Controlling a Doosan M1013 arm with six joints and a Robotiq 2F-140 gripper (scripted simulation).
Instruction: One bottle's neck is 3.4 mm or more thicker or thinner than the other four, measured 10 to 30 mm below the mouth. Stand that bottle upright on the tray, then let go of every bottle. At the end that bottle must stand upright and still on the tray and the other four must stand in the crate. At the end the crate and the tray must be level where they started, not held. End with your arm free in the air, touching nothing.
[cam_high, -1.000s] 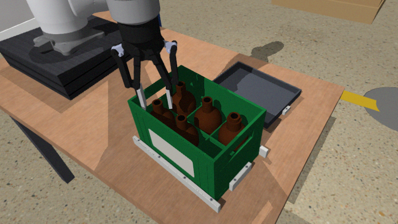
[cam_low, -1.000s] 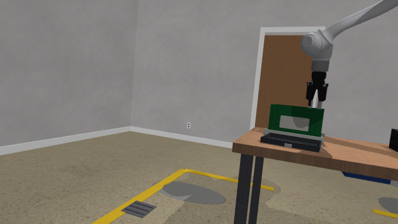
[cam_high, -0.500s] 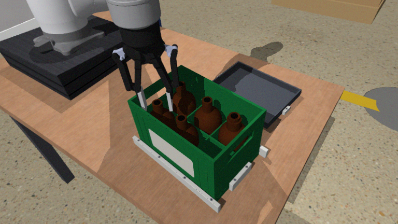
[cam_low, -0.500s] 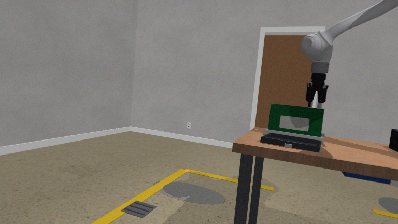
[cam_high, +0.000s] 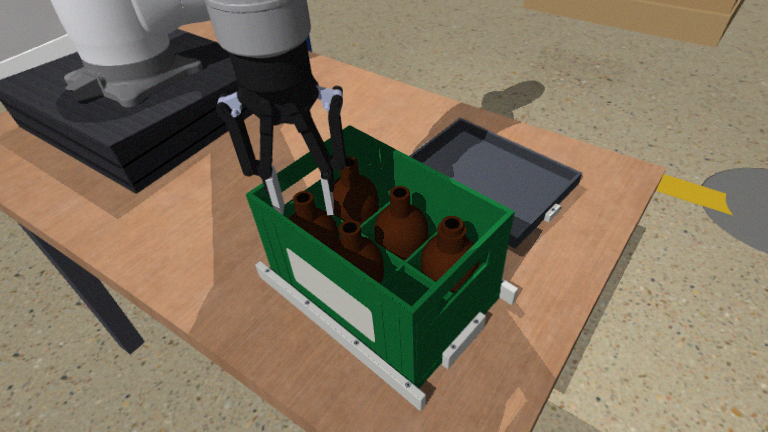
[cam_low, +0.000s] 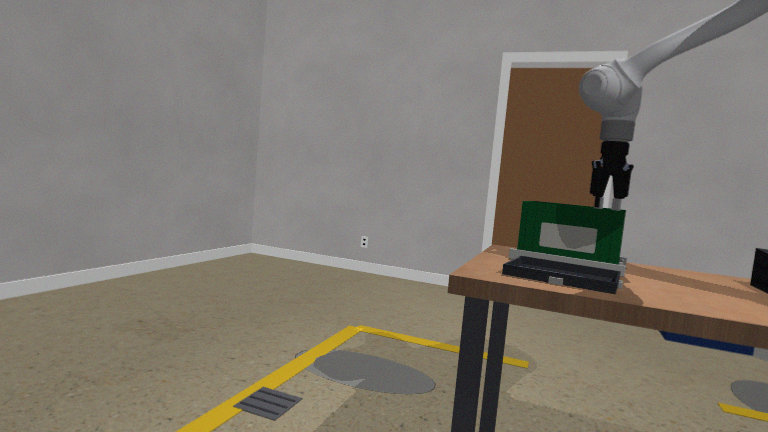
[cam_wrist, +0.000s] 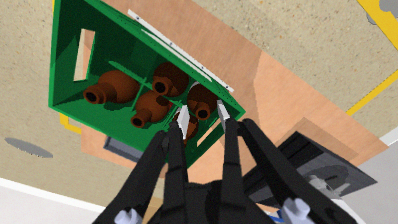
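Now: the crate 90 mm below my hand, 90 mm ahead of it and 30 mm to the left of it. Round my hand: grey tray (310 mm to the left, 160 mm below, 130 mm ahead).
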